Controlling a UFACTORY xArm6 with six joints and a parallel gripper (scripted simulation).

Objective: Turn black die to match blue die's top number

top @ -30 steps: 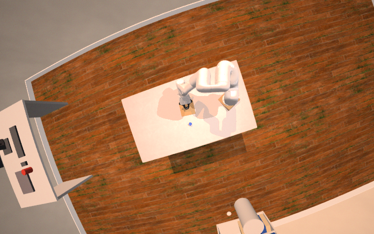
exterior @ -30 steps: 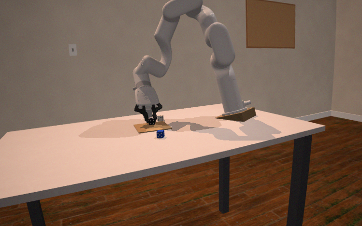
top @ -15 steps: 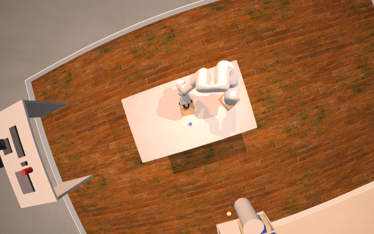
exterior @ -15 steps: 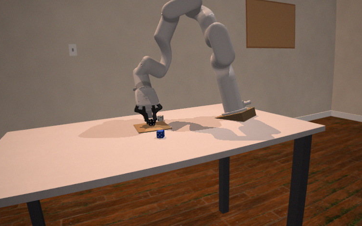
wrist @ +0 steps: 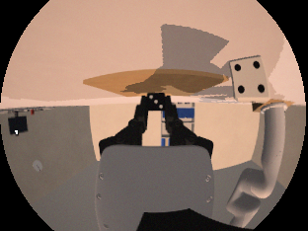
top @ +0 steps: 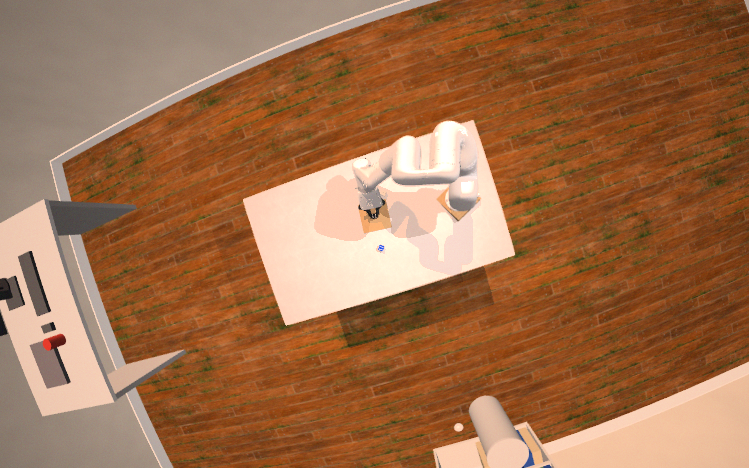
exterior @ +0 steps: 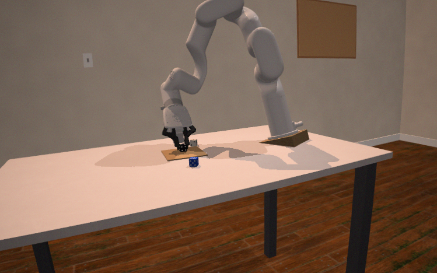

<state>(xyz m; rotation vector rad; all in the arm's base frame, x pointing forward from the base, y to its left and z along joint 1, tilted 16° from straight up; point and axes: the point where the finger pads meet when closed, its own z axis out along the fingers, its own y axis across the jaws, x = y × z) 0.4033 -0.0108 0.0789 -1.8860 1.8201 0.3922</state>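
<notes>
My hand is 1 cm to the right of the black die and 2 cm above it. Round my hand: blue die (1 cm ahead, 17 cm to the left, 2 cm below); then mat (2 cm to the left, 4 cm below); then white die (7 cm behind, 8 cm to the right, 2 cm below).
</notes>
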